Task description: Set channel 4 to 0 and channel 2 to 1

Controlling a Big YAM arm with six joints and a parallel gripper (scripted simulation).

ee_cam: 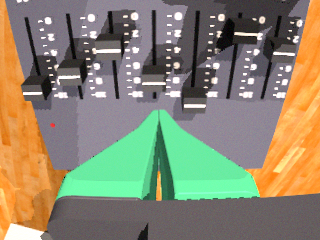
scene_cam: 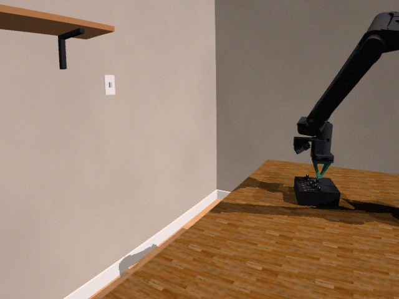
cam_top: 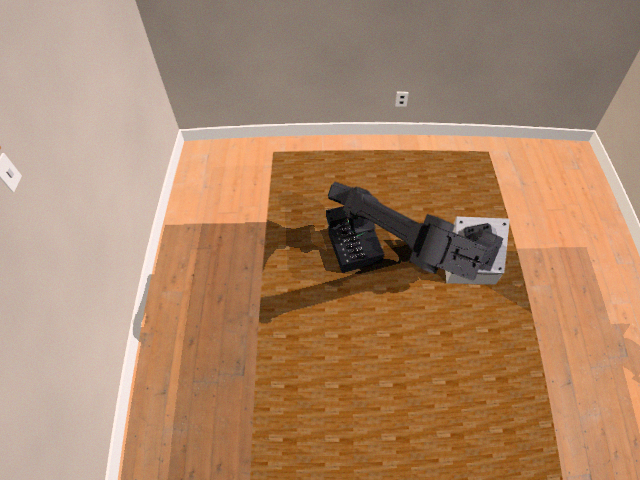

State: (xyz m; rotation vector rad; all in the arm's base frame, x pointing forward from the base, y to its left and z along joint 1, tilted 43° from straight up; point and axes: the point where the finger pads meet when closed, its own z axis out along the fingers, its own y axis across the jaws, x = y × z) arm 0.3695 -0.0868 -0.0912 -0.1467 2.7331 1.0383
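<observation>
The channel 4 fader cap lies 2 cm below my hand and 2 cm ahead of it. From my hand the other things lie so: channel 5 fader cap 3 cm to the left, 3 cm ahead, 2 cm below; channel 6 fader cap 5 cm to the left, 2 cm below, 1 cm ahead; channel 3 cap 2 cm to the right, 2 cm below, 1 cm ahead.
</observation>
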